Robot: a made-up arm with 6 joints.
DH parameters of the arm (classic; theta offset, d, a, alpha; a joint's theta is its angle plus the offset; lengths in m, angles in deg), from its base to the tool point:
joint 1: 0 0.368 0 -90
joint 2: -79.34 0 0.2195 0
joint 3: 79.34 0 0.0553 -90
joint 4: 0 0.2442 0 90
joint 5: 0 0 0.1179 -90
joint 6: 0 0.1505 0 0
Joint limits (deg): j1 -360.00..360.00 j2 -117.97..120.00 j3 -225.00..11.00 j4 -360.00..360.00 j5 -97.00..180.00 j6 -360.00..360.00
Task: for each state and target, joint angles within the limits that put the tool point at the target. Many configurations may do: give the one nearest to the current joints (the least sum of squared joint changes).
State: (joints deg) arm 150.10 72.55 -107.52 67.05 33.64 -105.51
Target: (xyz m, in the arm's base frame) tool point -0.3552 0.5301 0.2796
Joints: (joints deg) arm 126.69 70.47 -134.93 63.87 27.35 -105.51
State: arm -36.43 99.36 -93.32 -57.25 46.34 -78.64
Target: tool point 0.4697 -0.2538 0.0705
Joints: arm -28.39 77.10 -115.65 -57.25 38.06 -78.64
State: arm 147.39 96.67 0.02 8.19 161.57 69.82
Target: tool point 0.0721 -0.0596 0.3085
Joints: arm 152.28 98.50 -32.59 5.81 121.00 69.82
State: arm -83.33 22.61 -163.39 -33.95 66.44 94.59
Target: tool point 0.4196 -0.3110 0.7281
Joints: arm -32.75 34.39 -155.53 -26.65 61.89 94.59
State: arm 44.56 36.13 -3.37 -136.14 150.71 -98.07
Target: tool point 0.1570 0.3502 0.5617
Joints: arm 75.49 11.08 -49.19 -159.54 144.12 -98.07
